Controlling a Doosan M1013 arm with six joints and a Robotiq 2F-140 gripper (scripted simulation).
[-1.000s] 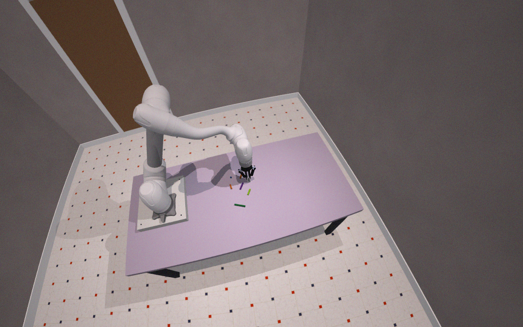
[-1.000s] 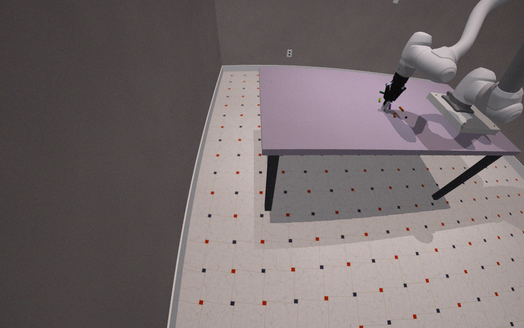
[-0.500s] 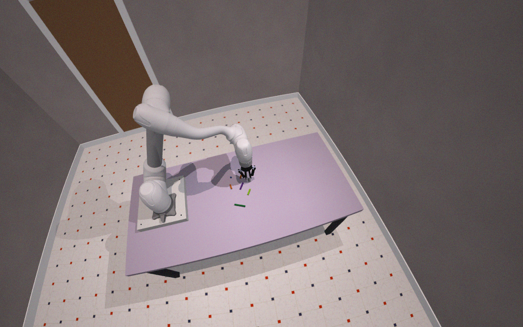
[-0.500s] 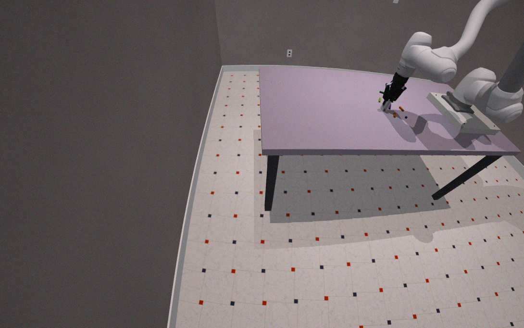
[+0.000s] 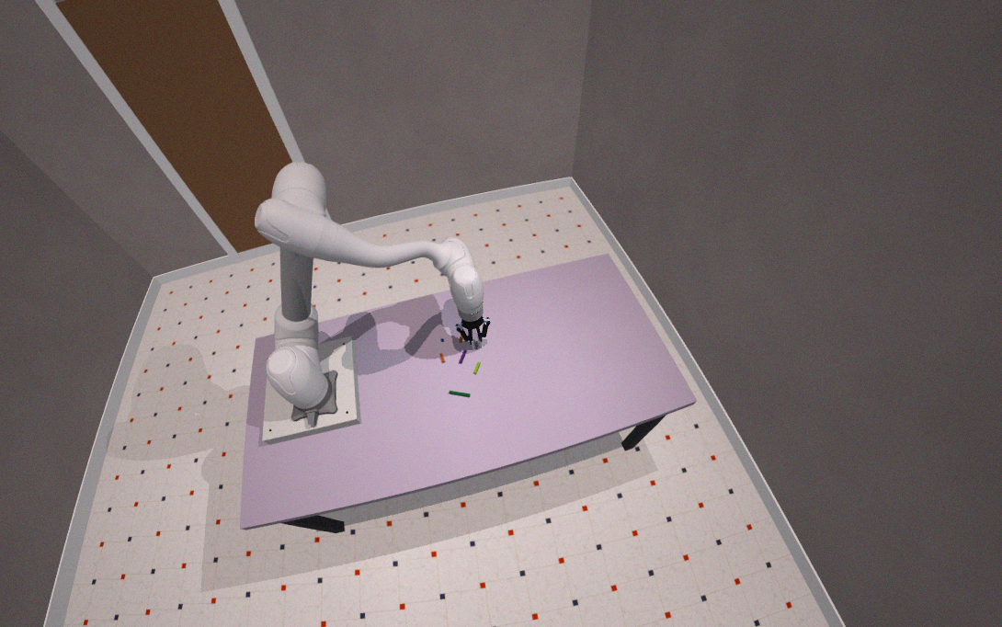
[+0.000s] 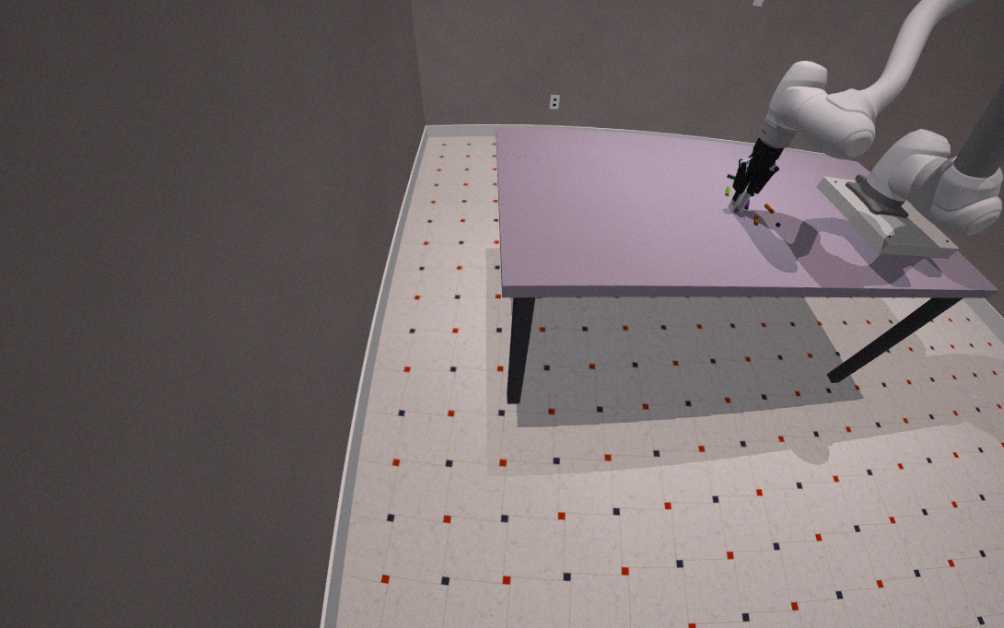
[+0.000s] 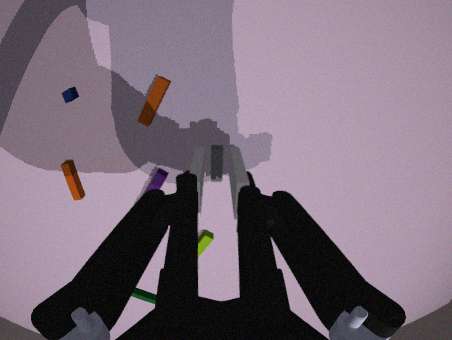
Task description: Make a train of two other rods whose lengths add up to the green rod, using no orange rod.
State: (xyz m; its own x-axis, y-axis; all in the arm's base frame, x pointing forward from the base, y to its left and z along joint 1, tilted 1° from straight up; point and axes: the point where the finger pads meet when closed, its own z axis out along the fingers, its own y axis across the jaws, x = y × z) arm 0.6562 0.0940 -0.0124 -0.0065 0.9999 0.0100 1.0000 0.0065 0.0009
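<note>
My hand is 3 cm above the grey rod. Also, from my hand: lime rod (10 cm to the right, 3 cm below, 2 cm behind); small blue rod (13 cm behind, 6 cm to the left, 3 cm below); purple rod (6 cm behind, 4 cm to the right, 3 cm below).
</note>
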